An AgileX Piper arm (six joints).
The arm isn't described. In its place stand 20 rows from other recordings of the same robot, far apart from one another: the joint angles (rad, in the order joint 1, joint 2, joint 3, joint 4, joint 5, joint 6), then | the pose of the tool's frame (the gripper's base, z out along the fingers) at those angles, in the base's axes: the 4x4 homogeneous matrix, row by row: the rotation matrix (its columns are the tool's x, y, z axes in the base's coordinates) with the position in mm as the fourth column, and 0 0 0 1 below.
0.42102 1.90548 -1.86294 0.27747 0.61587 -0.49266 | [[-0.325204, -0.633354, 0.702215, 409.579], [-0.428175, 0.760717, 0.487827, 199.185], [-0.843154, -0.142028, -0.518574, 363.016], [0, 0, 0, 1]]
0.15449 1.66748 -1.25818 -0.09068 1.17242 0.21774 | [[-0.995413, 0.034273, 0.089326, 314.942], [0.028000, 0.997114, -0.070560, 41.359], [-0.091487, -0.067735, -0.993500, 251.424], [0, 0, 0, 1]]
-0.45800 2.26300 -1.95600 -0.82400 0.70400 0.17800 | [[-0.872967, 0.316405, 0.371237, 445.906], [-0.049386, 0.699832, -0.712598, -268.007], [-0.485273, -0.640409, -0.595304, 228.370], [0, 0, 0, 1]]
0.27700 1.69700 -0.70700 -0.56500 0.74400 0.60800 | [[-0.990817, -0.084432, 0.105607, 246.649], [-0.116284, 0.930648, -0.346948, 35.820], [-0.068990, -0.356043, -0.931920, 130.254], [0, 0, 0, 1]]
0.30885 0.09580 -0.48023 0.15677 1.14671 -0.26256 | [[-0.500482, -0.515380, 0.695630, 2.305], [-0.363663, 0.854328, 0.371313, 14.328], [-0.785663, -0.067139, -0.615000, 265.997], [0, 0, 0, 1]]
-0.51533 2.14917 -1.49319 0.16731 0.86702 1.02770 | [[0.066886, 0.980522, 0.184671, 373.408], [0.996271, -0.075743, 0.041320, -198.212], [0.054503, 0.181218, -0.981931, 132.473], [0, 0, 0, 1]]
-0.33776 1.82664 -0.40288 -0.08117 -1.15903 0.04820 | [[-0.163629, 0.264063, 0.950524, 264.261], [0.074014, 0.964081, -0.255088, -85.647], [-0.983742, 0.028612, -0.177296, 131.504], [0, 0, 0, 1]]
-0.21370 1.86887 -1.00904 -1.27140 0.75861 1.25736 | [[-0.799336, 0.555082, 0.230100, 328.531], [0.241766, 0.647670, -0.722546, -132.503], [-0.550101, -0.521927, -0.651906, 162.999], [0, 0, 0, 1]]
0.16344 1.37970 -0.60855 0.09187 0.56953 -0.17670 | [[-0.914586, -0.269801, 0.301232, 217.365], [-0.251146, 0.962789, 0.099815, 40.408], [-0.316953, 0.015636, -0.948313, 179.901], [0, 0, 0, 1]]
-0.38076 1.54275 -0.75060 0.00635 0.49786 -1.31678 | [[-0.580545, -0.742071, 0.335110, 249.510], [-0.808658, 0.573537, -0.130876, -99.580], [-0.095078, -0.346969, -0.933045, 175.727], [0, 0, 0, 1]]
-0.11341 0.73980 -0.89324 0.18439 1.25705 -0.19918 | [[-0.836417, -0.099635, 0.538961, 104.422], [-0.044677, 0.992460, 0.114137, 4.079], [-0.546269, 0.071387, -0.834562, 347.067], [0, 0, 0, 1]]
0.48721 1.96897 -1.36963 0.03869 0.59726 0.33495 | [[-0.909431, -0.161064, 0.383398, 365.764], [-0.075912, 0.970757, 0.227745, 196.026], [-0.408868, 0.178014, -0.895063, 183.172], [0, 0, 0, 1]]
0.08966 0.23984 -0.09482 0.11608 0.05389 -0.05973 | [[-0.115868, -0.089348, 0.989238, 76.531], [0.045962, 0.994397, 0.095197, 7.450], [-0.992201, 0.056498, -0.111112, 224.942], [0, 0, 0, 1]]
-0.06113 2.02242 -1.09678 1.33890 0.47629 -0.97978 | [[-0.836995, 0.074234, 0.542153, 390.695], [0.342869, 0.843301, 0.413865, 16.768], [-0.426475, 0.532290, -0.731291, 121.929], [0, 0, 0, 1]]
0.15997 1.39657 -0.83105 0.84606 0.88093 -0.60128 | [[-0.910855, -0.340359, 0.233449, 240.218], [-0.128844, 0.771851, 0.622611, 91.989], [-0.392099, 0.537030, -0.746898, 243.953], [0, 0, 0, 1]]
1.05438 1.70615 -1.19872 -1.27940 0.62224 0.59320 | [[0.056816, -0.572311, 0.818066, 229.622], [-0.881675, 0.355681, 0.310065, 301.506], [-0.468424, -0.738885, -0.484384, 271.303], [0, 0, 0, 1]]
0.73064 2.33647 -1.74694 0.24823 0.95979 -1.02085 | [[0.043597, -0.998057, -0.044512, 333.996], [-0.971686, -0.052717, 0.230321, 323.873], [-0.232220, 0.033211, -0.972096, 109.906], [0, 0, 0, 1]]
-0.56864 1.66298 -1.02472 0.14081 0.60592 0.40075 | [[-0.417733, 0.823266, 0.384359, 278.996], [0.851392, 0.502394, -0.150769, -169.661], [-0.317223, 0.264259, -0.910789, 205.207], [0, 0, 0, 1]]
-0.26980 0.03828 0.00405 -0.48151 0.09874 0.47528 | [[-0.042454, 0.310046, 0.949773, 56.352], [0.007358, 0.950701, -0.310020, -19.894], [-0.999071, -0.006174, -0.042643, 201.726], [0, 0, 0, 1]]
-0.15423 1.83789 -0.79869 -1.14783 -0.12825 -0.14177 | [[-0.294554, -0.719759, 0.628638, 329.079], [-0.918969, 0.393807, 0.020298, -40.419], [-0.262171, -0.571720, -0.777433, 122.947], [0, 0, 0, 1]]
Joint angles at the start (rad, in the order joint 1, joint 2, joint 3, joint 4, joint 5, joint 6):
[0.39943 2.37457 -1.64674 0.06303 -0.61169 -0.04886]
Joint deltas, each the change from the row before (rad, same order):
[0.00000 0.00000 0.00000 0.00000 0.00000 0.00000]
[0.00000 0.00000 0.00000 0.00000 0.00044 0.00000]
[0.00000 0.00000 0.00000 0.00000 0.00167 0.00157]
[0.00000 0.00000 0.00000 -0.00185 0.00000 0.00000]
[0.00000 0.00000 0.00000 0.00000 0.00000 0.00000]
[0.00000 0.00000 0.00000 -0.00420 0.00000 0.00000]
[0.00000 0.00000 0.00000 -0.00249 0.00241 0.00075]
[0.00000 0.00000 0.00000 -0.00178 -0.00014 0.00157]
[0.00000 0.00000 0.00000 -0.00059 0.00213 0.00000]
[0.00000 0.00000 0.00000 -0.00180 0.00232 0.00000]
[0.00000 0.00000 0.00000 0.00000 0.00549 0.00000]
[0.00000 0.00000 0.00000 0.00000 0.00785 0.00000]
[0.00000 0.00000 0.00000 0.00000 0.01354 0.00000]
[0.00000 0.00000 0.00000 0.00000 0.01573 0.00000]
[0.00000 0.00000 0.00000 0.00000 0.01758 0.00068]
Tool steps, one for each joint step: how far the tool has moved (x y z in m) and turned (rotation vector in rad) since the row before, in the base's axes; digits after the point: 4 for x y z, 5 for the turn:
[0.0000 0.0000 0.0000 0.00000 0.00000 0.00000]
[0.0000 0.0000 0.0000 -0.00016 0.00041 0.00002]
[0.0000 0.0000 -0.0002 0.00088 0.00212 0.00004]
[0.0000 0.0001 0.0000 -0.00137 -0.00058 0.00111]
[0.0000 0.0000 0.0000 0.00000 0.00000 0.00000]
[-0.0001 0.0002 0.0000 -0.00310 -0.00131 0.00251]
[-0.0001 0.0001 -0.0002 -0.00200 0.00174 0.00157]
[0.0000 0.0001 0.0000 0.00020 -0.00012 0.00100]
[0.0000 0.0000 -0.0002 -0.00120 0.00180 0.00044]
[0.0000 0.0001 -0.0002 -0.00217 0.00160 0.00117]
[0.0000 0.0000 -0.0005 -0.00198 0.00512 0.00022]
[0.0000 0.0000 -0.0007 -0.00283 0.00731 0.00032]
[-0.0001 0.0000 -0.0012 -0.00488 0.01262 0.00055]
[-0.0001 0.0000 -0.0014 -0.00567 0.01466 0.00063]
[-0.0002 0.0000 -0.0016 -0.00571 0.01663 0.00065]

